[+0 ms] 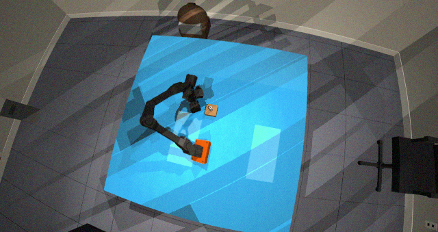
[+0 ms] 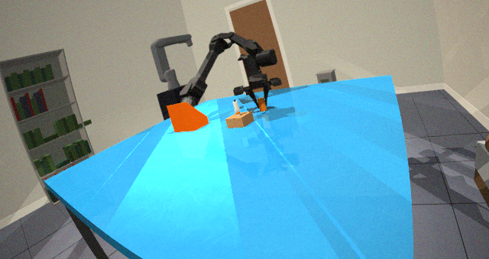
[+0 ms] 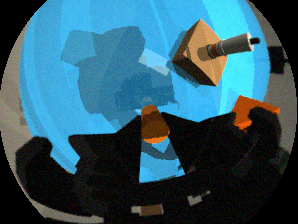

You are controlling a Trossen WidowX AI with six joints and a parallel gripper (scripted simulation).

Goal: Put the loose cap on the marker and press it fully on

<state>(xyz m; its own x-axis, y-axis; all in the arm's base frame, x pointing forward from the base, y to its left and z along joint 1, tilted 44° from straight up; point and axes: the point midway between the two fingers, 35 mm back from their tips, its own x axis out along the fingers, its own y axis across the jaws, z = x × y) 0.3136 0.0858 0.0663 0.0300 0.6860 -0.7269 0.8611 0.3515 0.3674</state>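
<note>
Right now the tan holder block is 30 mm behind my gripper tip, 120 mm to the right of it and 10 mm below it. From my gripper tip the other things lie so: orange cap: 10 mm above.
</note>
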